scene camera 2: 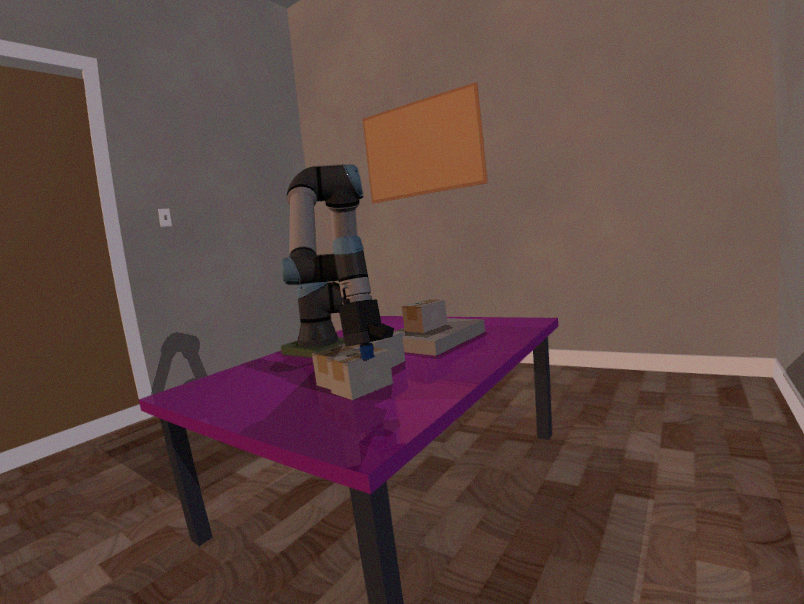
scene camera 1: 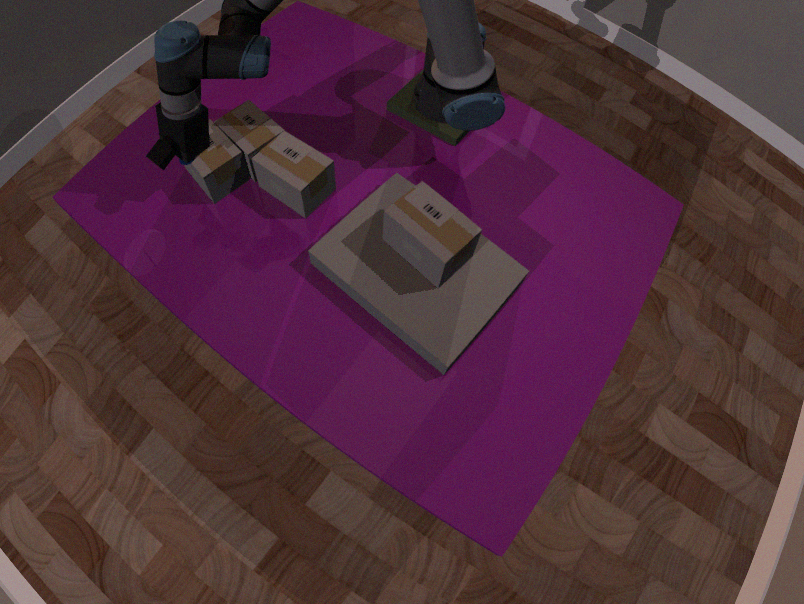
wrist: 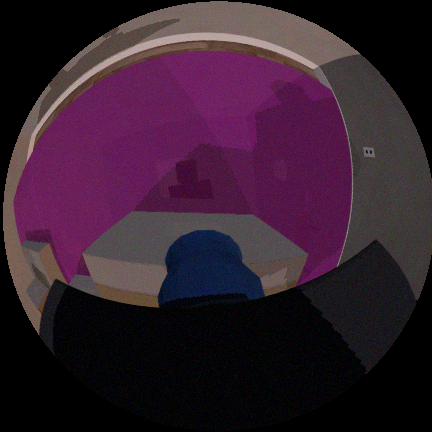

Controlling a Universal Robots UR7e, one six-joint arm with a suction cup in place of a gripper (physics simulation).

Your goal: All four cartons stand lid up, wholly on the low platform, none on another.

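Places are measured from the arm's base along level axes (x ahead, y right, z down), in metres.
Pixels of known places: end effector, tool point: (scene camera 2: 368, 361) (wrist: 206, 248); arm's base, origin of the base link: (scene camera 2: 318, 341).
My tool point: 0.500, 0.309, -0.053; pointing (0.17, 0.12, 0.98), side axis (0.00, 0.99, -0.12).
Ahead of a thing's pixels: the offset from my tool point to its top centre, as dx, dy, dz. Level surfaces: height alone.
One carton @(-0.130, -0.498, -0.058) (scene camera 1: 431, 237) (scene camera 2: 425, 315) stands lid up on the low grey platform @(-0.102, -0.502, +0.035) (scene camera 1: 454, 312) (scene camera 2: 457, 334). Three more cartons sit close together on the purple table at the back left: a left one @(-0.047, -0.016, -0.010) (scene camera 1: 216, 170) (scene camera 2: 353, 375) (wrist: 193, 238), a rear one @(-0.136, -0.051, -0.010) (scene camera 1: 249, 126) and a right one @(-0.119, -0.192, -0.010) (scene camera 1: 292, 169). My blue suction cup (scene camera 2: 366, 351) (wrist: 207, 261) presses on the top of the left carton, which rests on the table. In scene camera 1 the dark tool body hides the cup.
The arm's base (scene camera 1: 464, 97) (scene camera 2: 311, 338) stands on a dark pad at the back of the purple table @(dz +0.083) (scene camera 1: 324, 363) (scene camera 2: 292, 416), behind the platform. Part of a neighbouring carton (wrist: 36, 257) shows at the left of the wrist view.
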